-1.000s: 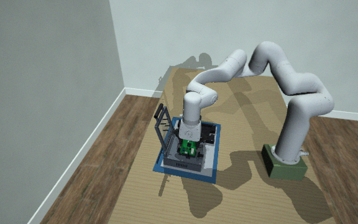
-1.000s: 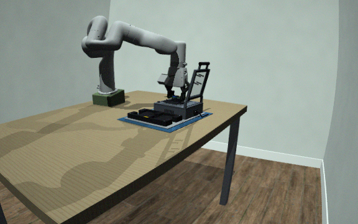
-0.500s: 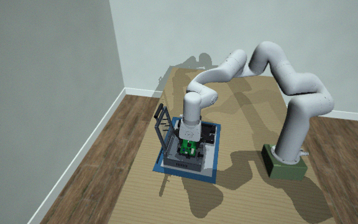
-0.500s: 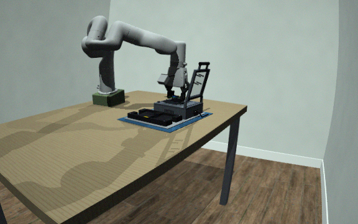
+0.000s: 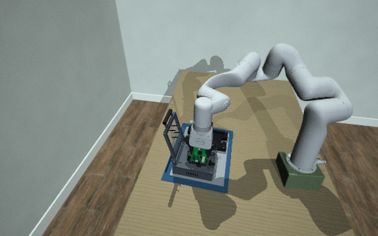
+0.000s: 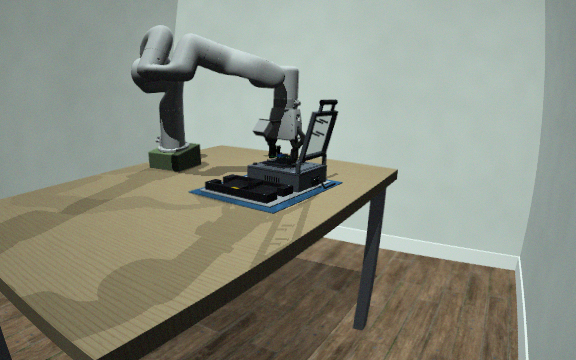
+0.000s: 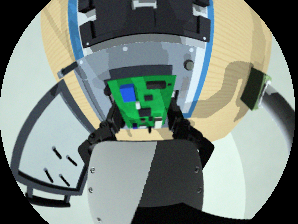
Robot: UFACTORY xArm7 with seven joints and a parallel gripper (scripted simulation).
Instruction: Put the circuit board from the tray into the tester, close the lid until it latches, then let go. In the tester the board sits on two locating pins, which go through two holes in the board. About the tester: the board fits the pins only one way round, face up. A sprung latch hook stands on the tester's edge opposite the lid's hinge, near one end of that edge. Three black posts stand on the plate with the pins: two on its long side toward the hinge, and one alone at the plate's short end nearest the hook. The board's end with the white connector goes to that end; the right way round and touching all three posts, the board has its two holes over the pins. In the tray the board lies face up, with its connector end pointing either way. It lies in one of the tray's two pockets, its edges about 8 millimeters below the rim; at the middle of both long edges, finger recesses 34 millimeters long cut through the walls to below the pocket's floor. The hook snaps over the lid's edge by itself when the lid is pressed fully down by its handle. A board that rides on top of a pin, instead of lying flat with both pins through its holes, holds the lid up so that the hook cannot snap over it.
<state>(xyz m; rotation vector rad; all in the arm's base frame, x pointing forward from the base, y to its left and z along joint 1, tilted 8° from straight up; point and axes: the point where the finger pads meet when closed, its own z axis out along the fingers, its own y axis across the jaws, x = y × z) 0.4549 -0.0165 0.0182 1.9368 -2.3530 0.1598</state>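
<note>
The green circuit board lies right at my hand. Also, from my hand: lid 120 mm ahead, 20 mm to the right, 100 mm above; tester plate 10 mm ahead, 10 mm to the left, 20 mm below.
</note>
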